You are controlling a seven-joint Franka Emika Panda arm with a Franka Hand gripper.
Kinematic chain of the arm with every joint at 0, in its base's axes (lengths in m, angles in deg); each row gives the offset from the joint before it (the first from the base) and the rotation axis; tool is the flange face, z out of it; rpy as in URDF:
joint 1: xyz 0 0 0.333 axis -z
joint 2: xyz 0 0 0 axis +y
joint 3: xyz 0 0 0.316 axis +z
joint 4: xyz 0.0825 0 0 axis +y
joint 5: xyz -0.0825 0 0.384 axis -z
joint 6: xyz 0 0 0 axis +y
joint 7: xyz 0.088 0 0 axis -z
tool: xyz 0 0 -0.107 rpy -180 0 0
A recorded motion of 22 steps. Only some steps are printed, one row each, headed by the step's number.
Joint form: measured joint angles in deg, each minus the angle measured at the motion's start. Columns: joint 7, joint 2, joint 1, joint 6, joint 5, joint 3, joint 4.
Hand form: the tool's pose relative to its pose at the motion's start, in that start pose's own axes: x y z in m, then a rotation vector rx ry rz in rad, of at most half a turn. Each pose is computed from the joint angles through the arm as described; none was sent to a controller.
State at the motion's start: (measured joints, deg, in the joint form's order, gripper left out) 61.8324 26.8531 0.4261 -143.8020 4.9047 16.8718 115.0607
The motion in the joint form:
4: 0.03 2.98 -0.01 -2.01 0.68 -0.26 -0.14
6: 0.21 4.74 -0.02 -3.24 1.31 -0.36 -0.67
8: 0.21 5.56 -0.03 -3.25 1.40 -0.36 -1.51
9: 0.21 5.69 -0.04 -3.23 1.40 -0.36 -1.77
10: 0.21 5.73 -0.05 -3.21 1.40 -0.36 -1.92
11: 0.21 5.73 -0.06 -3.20 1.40 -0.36 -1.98
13: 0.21 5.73 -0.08 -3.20 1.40 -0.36 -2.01
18: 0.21 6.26 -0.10 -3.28 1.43 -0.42 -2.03
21: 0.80 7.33 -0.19 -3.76 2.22 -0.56 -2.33
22: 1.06 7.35 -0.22 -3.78 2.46 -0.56 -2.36
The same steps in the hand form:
4: 0.0014 0.0039 0.0264 -0.0070 -0.0122 -0.0005
6: 0.0030 0.0037 0.0390 -0.0046 -0.0134 -0.0017
8: 0.0052 0.0012 0.0421 -0.0023 -0.0149 -0.0009
9: 0.0060 0.0001 0.0418 -0.0004 -0.0143 -0.0005
10: 0.0064 -0.0007 0.0413 0.0010 -0.0135 -0.0005
11: 0.0066 -0.0010 0.0410 0.0018 -0.0131 -0.0006
13: 0.0065 -0.0013 0.0408 0.0022 -0.0128 -0.0009
18: 0.0063 0.0001 0.0460 -0.0031 -0.0180 0.0001
21: 0.0066 0.0007 0.0546 -0.0085 -0.0172 0.0014
22: 0.0063 0.0004 0.0546 -0.0090 -0.0151 0.0019

